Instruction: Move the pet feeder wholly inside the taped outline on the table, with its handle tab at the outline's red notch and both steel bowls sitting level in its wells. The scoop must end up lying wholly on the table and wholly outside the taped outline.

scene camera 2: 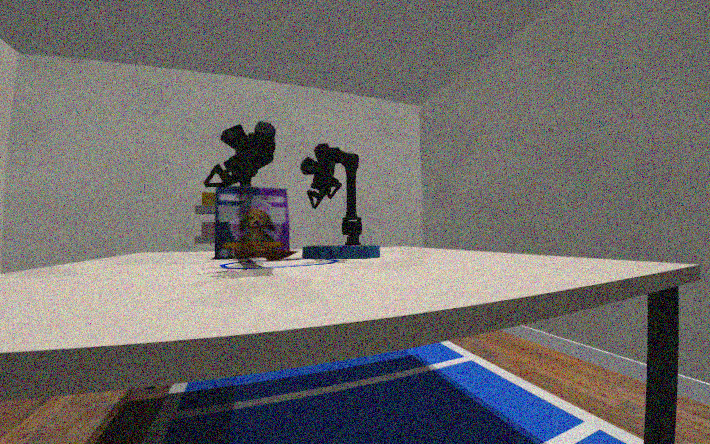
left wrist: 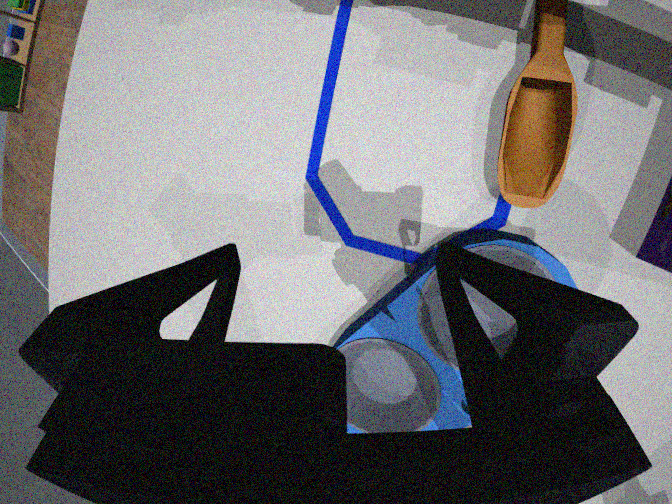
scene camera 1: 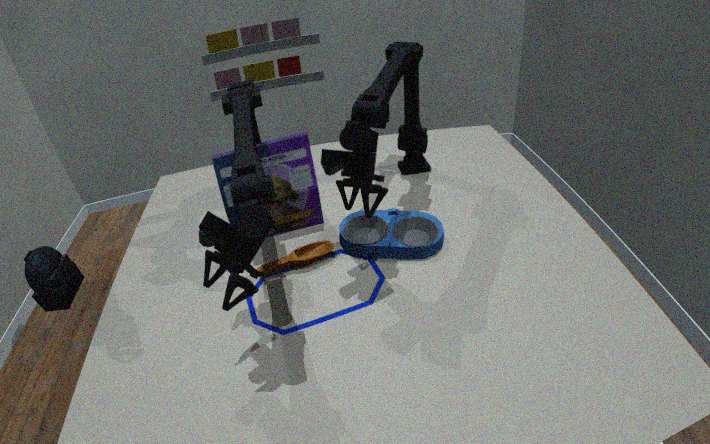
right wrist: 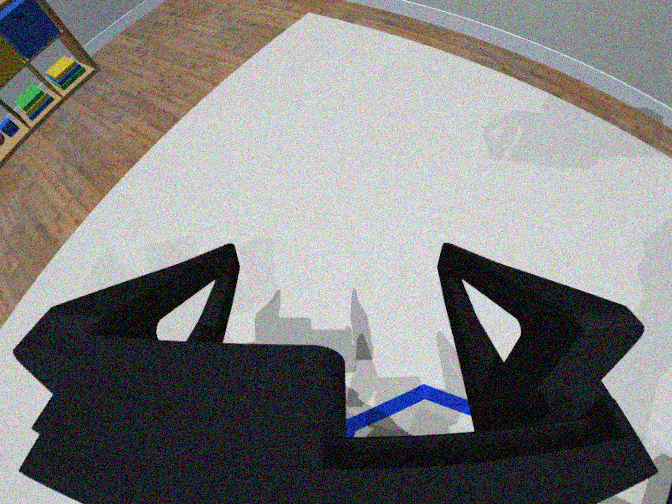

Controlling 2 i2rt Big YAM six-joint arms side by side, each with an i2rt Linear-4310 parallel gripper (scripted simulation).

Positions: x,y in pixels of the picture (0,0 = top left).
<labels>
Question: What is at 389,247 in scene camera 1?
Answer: A blue pet feeder.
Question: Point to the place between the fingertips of my right gripper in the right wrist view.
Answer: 338,254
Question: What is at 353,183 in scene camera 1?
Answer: My left gripper.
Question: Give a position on a blue pet feeder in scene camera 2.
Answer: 340,252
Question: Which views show my right gripper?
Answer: Scene camera 2, scene camera 1 and the right wrist view only.
</labels>
